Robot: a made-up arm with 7 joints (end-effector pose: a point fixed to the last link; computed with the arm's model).
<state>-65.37 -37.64 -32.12 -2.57 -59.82 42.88 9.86</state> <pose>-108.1 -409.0 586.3 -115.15 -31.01 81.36</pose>
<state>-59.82 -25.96 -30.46 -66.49 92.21 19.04 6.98</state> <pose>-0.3 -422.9 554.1 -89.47 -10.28 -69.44</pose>
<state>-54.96 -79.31 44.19 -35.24 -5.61 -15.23 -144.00</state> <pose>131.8 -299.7 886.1 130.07 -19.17 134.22</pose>
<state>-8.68 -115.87 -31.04 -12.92 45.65 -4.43 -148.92</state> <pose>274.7 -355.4 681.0 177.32 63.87 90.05</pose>
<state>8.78 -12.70 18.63 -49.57 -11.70 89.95 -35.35</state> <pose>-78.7 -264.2 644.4 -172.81 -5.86 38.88</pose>
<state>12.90 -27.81 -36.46 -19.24 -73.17 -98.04 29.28</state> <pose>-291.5 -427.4 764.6 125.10 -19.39 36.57</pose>
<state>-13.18 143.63 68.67 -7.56 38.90 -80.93 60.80</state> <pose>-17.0 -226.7 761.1 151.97 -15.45 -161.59</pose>
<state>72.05 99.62 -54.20 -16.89 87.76 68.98 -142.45</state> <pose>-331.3 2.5 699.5 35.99 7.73 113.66</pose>
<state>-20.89 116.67 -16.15 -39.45 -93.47 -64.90 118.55</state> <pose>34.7 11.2 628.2 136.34 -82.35 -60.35</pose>
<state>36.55 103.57 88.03 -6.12 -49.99 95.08 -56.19</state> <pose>-103.5 -207.4 652.3 86.45 -24.24 29.04</pose>
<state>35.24 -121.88 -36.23 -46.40 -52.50 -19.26 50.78</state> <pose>130.4 -554.2 527.7 28.82 -43.42 173.48</pose>
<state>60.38 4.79 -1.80 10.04 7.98 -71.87 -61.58</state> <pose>-234.1 -55.5 707.7 23.73 85.23 -3.64</pose>
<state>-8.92 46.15 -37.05 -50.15 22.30 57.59 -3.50</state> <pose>-145.2 -57.3 589.2 -107.09 51.00 -46.80</pose>
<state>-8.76 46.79 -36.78 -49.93 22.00 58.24 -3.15</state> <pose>-142.5 -55.4 589.5 -106.90 50.92 -47.03</pose>
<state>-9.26 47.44 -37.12 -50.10 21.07 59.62 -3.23</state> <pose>-139.9 -54.4 590.9 -107.43 50.50 -46.36</pose>
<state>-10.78 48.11 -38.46 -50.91 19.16 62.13 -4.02</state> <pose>-137.5 -54.6 594.6 -109.18 49.59 -44.30</pose>
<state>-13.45 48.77 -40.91 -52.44 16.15 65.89 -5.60</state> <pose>-134.5 -56.3 601.2 -112.40 48.05 -40.75</pose>
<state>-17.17 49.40 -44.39 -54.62 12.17 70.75 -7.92</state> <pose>-130.1 -59.2 611.0 -117.17 45.90 -35.94</pose>
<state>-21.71 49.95 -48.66 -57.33 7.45 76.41 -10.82</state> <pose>-123.8 -62.3 624.2 -123.41 43.19 -30.29</pose>
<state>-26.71 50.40 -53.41 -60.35 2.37 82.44 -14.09</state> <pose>-115.5 -64.2 640.5 -130.83 40.13 -24.32</pose>
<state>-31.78 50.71 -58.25 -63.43 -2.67 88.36 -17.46</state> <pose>-106.7 -63.5 658.8 -138.89 36.95 -18.50</pose>
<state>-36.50 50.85 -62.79 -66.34 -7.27 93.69 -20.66</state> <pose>-99.2 -59.9 677.0 -146.91 33.98 -13.26</pose>
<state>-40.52 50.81 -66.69 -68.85 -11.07 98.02 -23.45</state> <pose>-94.3 -54.4 693.0 -154.10 31.53 -8.90</pose>
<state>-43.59 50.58 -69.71 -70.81 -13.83 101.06 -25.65</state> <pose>-92.2 -49.1 704.8 -159.76 29.79 -5.58</pose>
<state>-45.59 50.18 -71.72 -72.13 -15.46 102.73 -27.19</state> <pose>-92.1 -45.6 711.8 -163.53 28.83 -3.38</pose>
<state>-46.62 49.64 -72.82 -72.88 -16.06 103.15 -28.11</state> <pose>-93.1 -44.7 714.4 -165.43 28.59 -2.16</pose>
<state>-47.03 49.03 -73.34 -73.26 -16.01 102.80 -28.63</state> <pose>-94.5 -45.7 714.1 -166.12 28.78 -1.56</pose>
